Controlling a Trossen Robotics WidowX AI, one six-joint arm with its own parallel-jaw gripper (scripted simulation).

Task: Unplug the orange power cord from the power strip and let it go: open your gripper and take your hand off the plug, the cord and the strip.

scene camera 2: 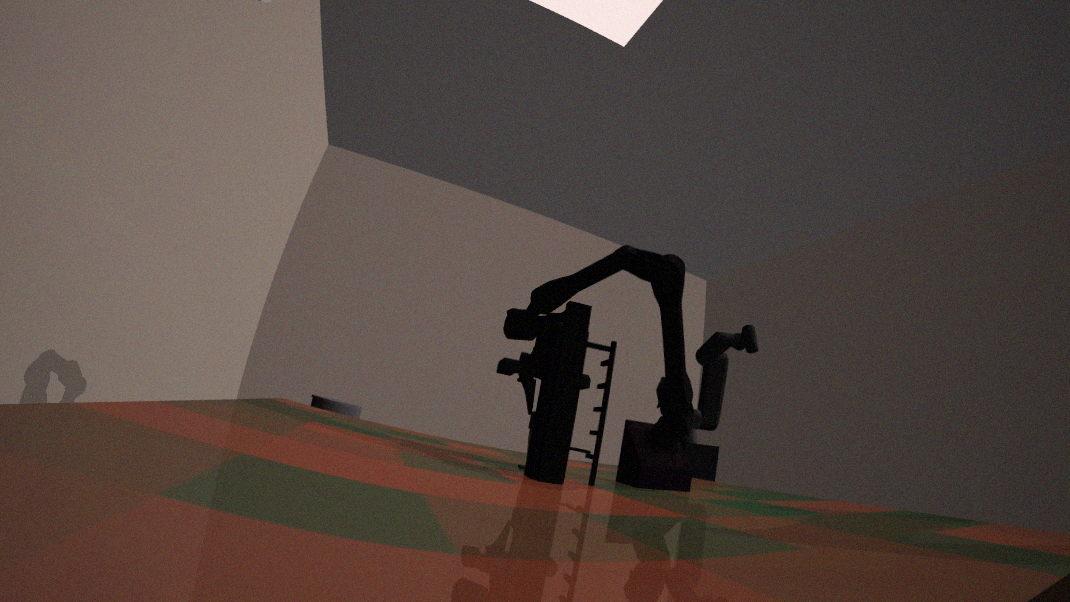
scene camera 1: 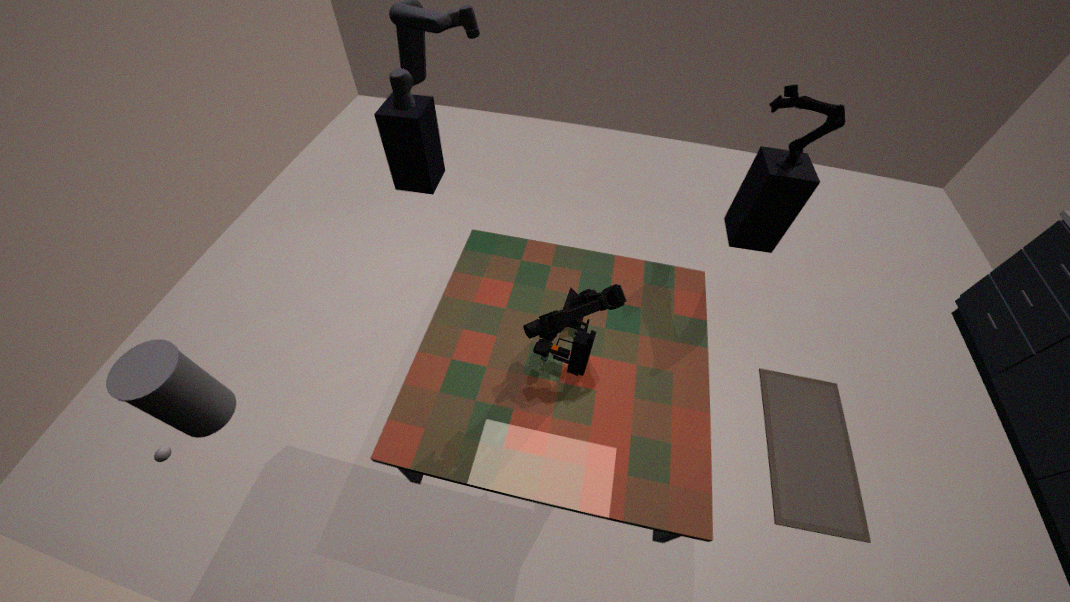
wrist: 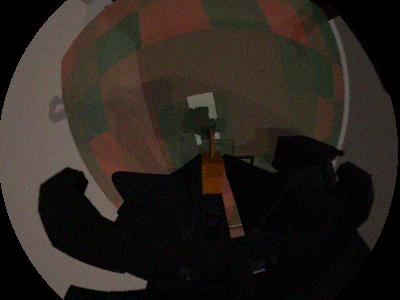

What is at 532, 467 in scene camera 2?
A black power strip.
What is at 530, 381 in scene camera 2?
My gripper.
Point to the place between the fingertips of my gripper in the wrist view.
At 212, 158
